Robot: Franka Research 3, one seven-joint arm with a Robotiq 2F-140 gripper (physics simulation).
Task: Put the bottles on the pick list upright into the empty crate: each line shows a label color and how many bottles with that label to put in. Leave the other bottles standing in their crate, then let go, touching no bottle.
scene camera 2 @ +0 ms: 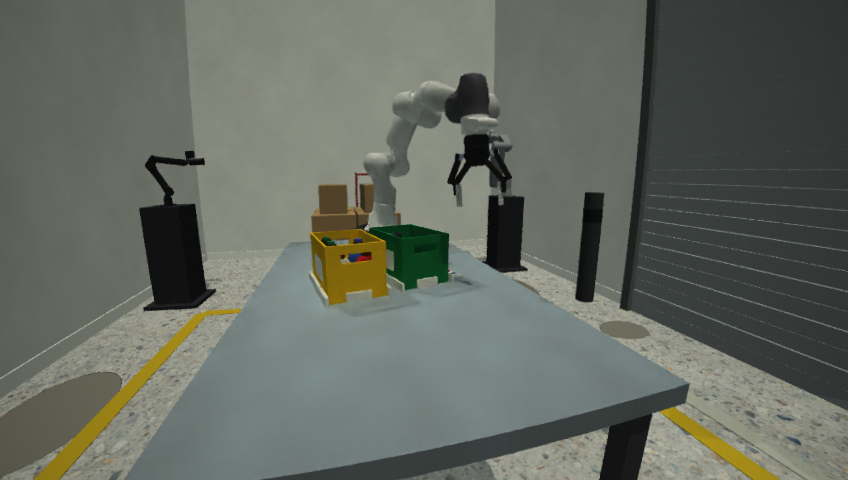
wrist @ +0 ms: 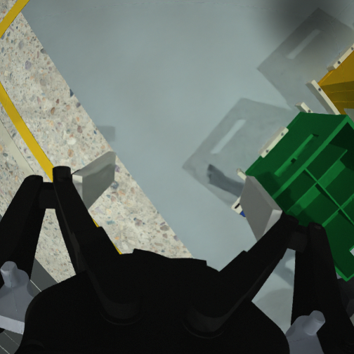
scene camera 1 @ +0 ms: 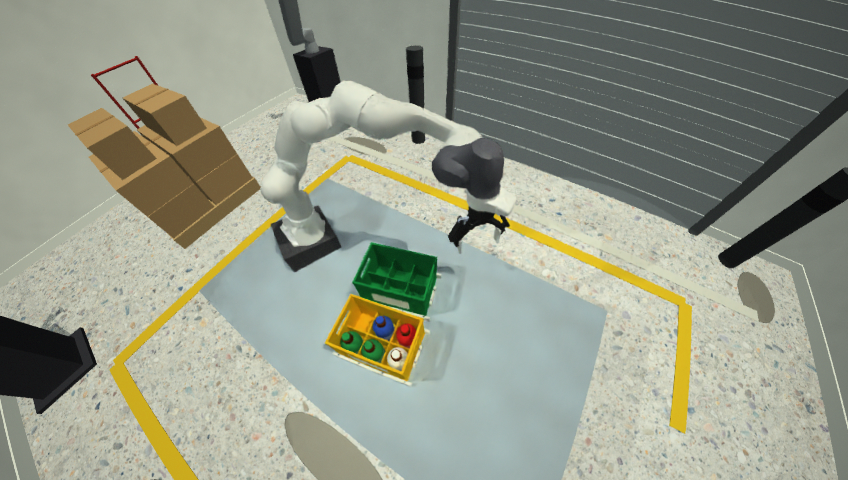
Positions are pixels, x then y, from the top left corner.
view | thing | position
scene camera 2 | my gripper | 479, 205
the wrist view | my gripper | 178, 177
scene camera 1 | my gripper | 477, 245
